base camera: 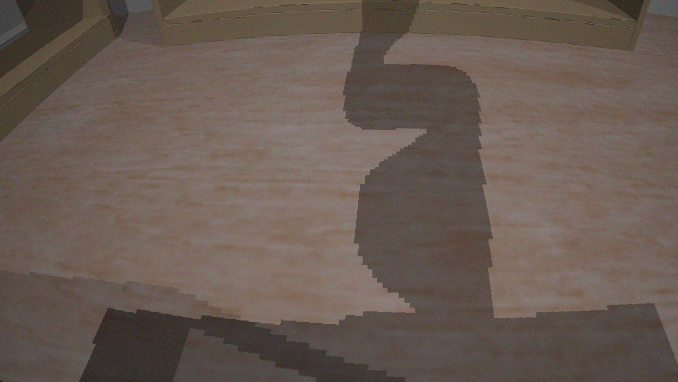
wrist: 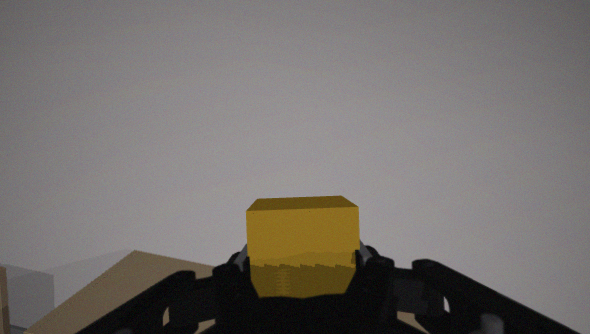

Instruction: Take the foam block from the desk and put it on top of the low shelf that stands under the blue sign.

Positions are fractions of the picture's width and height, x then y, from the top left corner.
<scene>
my gripper: wrist 0.51, 0.77; not seen in the base camera view (out of frame)
yellow foam block: wrist 0.51, 0.74; not seen in the base camera view (out of frame)
</scene>
